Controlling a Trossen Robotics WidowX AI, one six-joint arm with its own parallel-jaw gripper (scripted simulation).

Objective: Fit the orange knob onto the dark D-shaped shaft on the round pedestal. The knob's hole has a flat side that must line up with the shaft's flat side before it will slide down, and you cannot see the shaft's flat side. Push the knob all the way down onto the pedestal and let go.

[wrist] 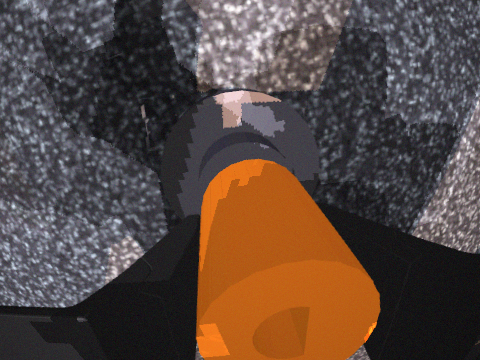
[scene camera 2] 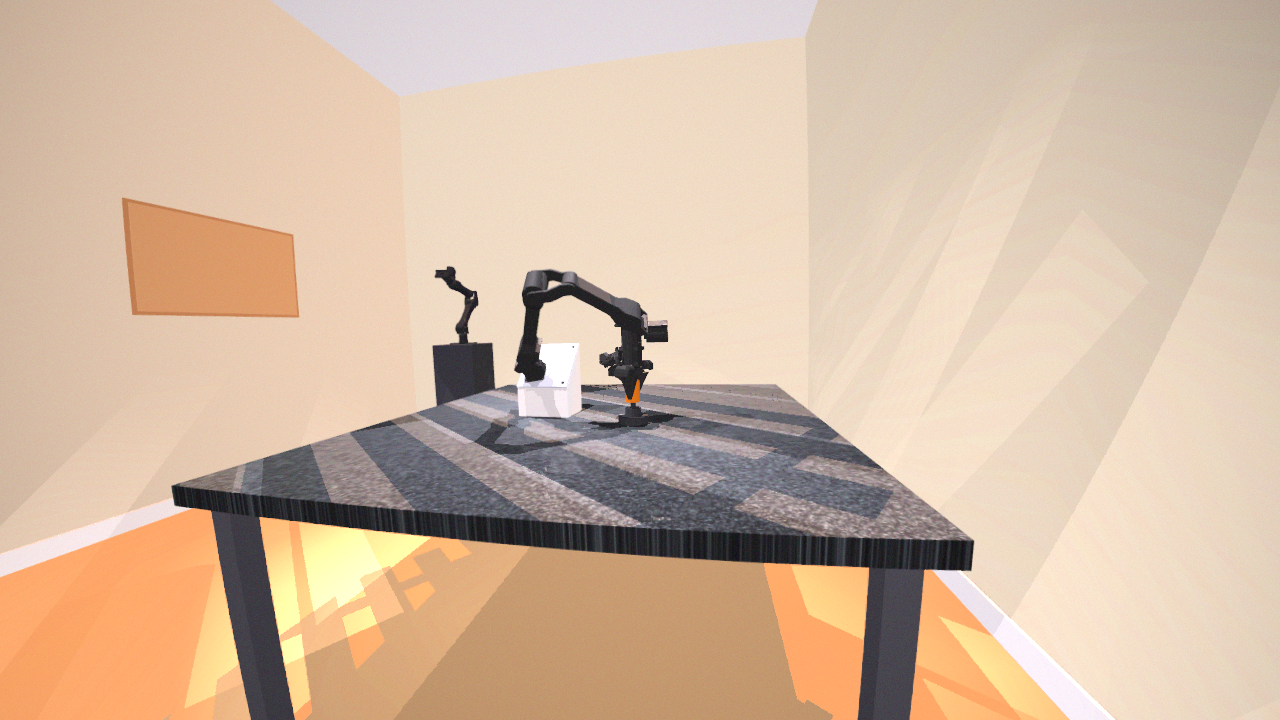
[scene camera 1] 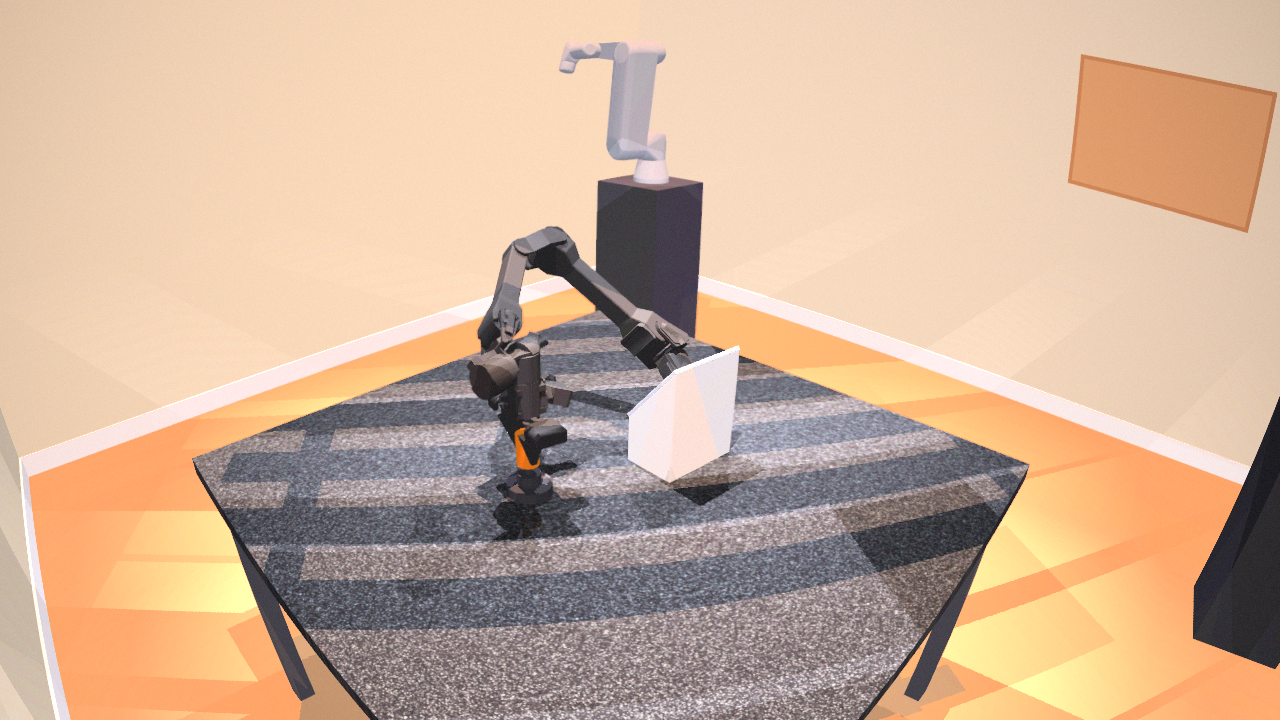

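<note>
You'd see the gripper in the pictures, and it's there in the wrist view and in scene camera 2 as well. There's an orange knob in the pictures too, and a round pedestal.
</note>
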